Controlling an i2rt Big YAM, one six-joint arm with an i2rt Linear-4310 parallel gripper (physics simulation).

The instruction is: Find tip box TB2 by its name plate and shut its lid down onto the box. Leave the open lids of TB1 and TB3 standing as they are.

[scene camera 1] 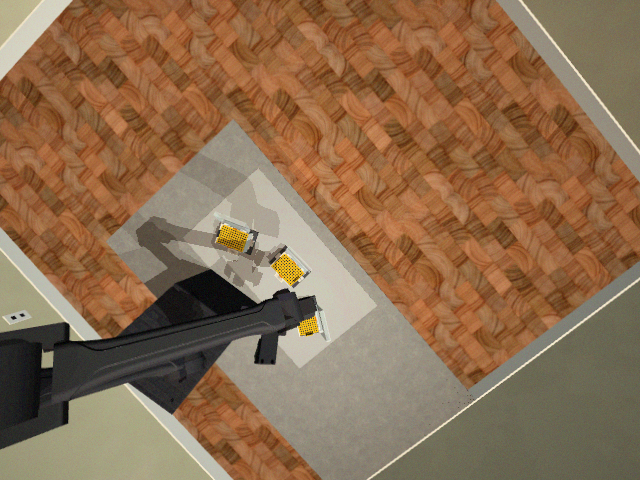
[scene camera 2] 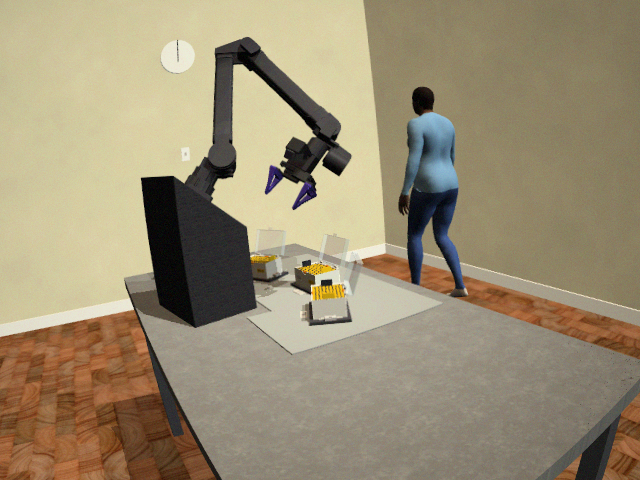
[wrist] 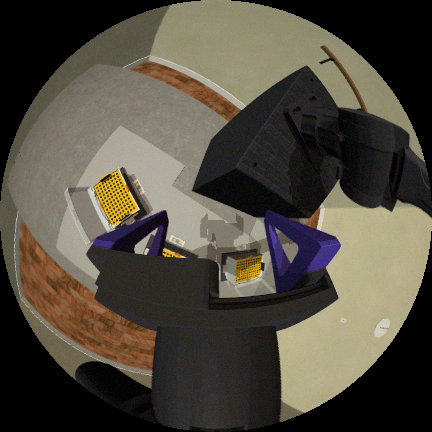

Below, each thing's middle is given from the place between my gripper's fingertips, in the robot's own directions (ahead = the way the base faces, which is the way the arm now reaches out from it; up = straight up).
Now: hand 22 cm above the tip box TB1 (wrist: 117, 203), 15 cm to the left of it and 6 cm short of it.
